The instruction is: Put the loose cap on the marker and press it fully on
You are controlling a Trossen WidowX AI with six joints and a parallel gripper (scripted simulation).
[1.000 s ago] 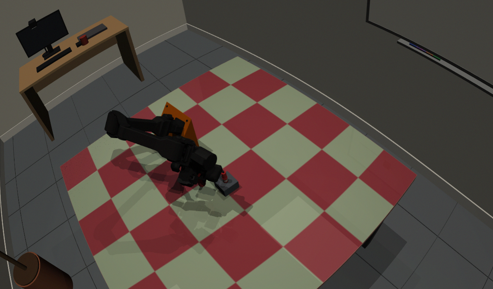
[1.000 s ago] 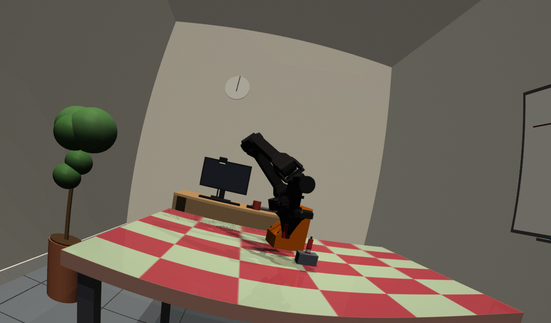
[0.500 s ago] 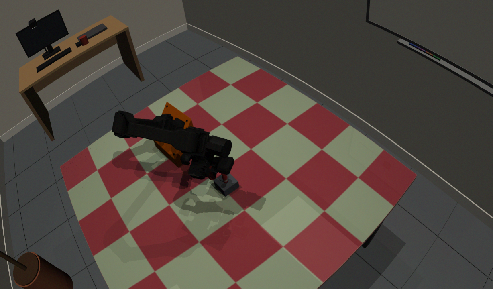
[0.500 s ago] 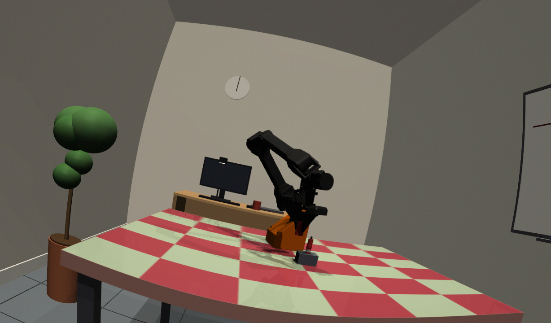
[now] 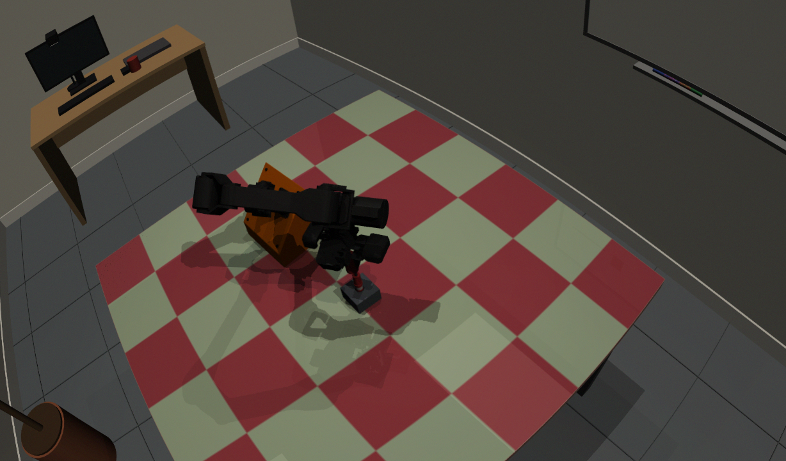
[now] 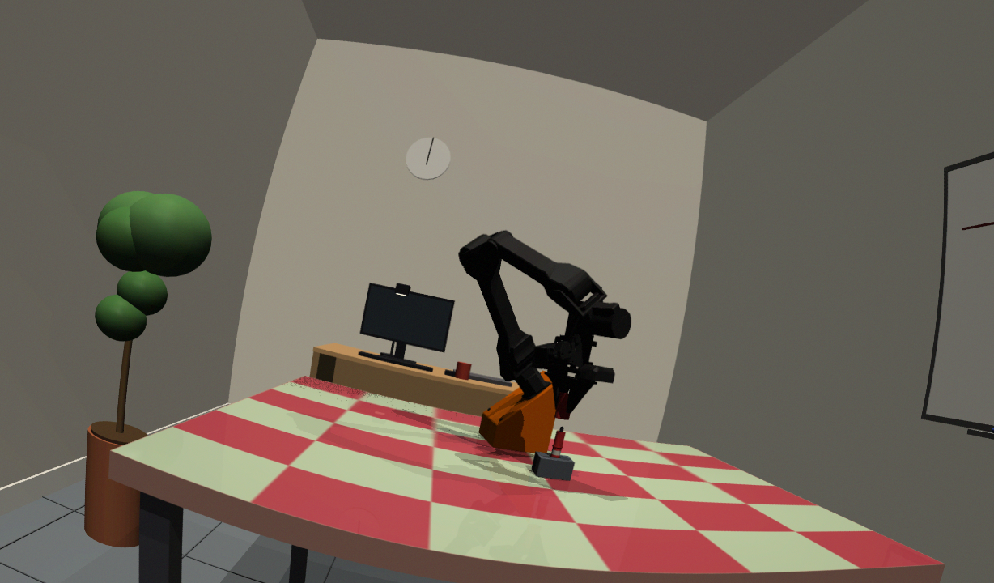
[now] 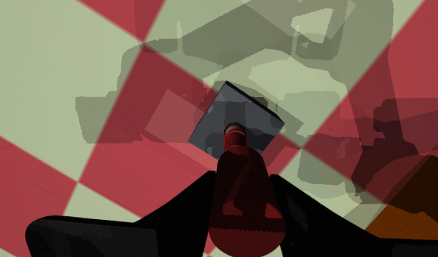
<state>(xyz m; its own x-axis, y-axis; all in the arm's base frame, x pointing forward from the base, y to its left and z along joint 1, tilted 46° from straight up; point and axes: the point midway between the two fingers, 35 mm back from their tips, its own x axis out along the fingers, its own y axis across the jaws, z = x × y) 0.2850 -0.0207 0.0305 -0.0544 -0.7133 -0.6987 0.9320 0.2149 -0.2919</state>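
Right now my gripper tip is 1 cm to the right of the holder block and 12 cm above it. Round my gripper tip: cap (1 cm above).
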